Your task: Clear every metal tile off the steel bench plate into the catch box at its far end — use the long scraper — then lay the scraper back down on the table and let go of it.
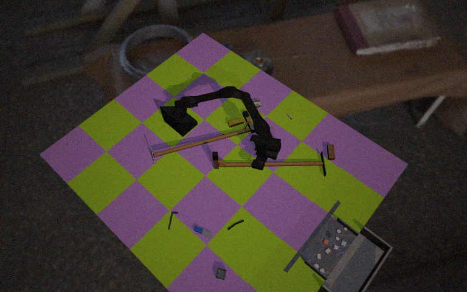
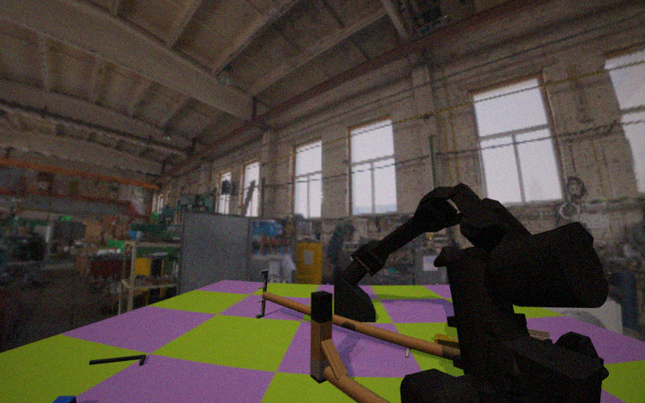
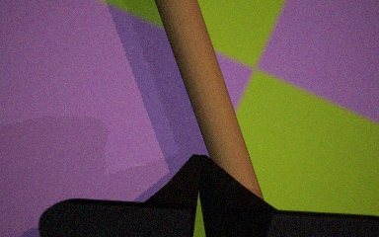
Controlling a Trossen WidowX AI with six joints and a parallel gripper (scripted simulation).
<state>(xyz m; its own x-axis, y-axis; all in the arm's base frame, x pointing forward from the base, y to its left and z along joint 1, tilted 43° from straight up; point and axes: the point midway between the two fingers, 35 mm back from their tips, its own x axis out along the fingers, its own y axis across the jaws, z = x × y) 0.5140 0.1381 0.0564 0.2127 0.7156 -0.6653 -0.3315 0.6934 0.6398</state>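
Now: the long scraper 30 mm ahead of my gripper tip and 50 mm above it. The rest, counted from my gripper tip: grey box (300 mm behind, 250 mm to the left, 10 mm below); then curved black strip (110 mm ahead, 360 mm to the right, 10 mm below); then yellow tape roll (240 mm behind, 200 mm to the left).
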